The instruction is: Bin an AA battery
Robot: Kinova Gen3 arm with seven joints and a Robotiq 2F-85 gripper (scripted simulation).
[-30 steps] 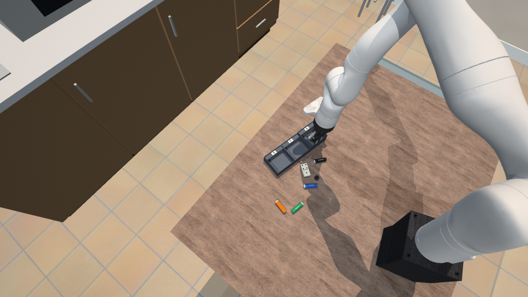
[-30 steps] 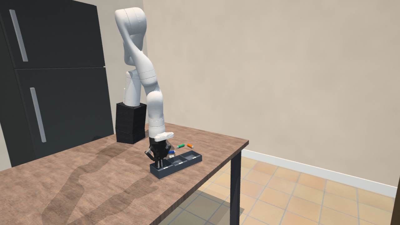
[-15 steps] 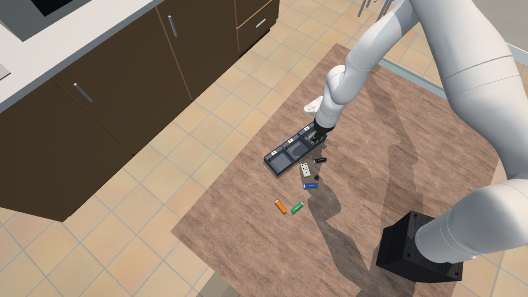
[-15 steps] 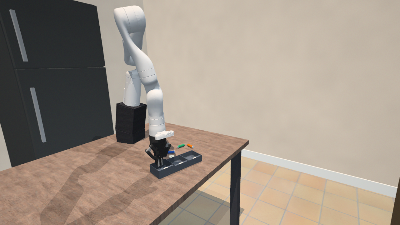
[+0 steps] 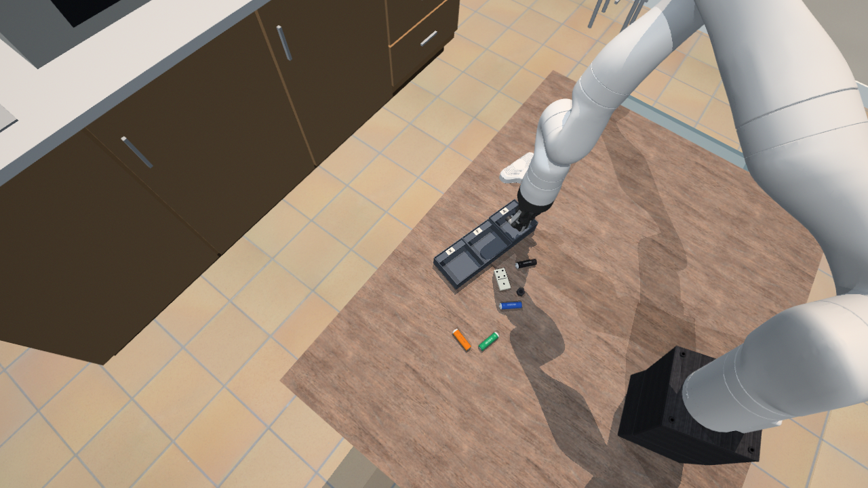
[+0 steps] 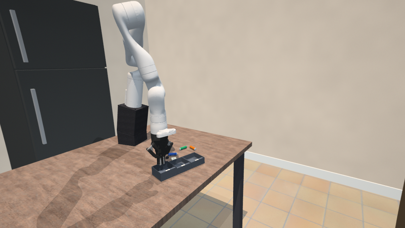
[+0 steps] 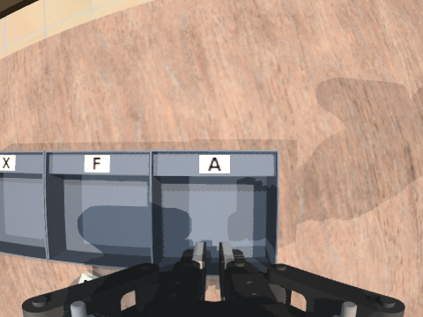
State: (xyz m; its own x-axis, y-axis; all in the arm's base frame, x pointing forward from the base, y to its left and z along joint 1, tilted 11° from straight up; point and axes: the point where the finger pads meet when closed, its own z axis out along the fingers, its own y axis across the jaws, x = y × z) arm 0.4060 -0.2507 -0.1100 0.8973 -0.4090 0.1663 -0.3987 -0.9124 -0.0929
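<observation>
Now: hand 6 cm short of the dark bin row, 6 cm to the right of it and 4 cm above it. The rest, counted from my hand: small black nut (6 cm behind, 13 cm to the left, 6 cm below); white domino (1 cm behind, 12 cm to the left, 6 cm below); black battery (5 cm behind, 6 cm to the left, 5 cm below).
</observation>
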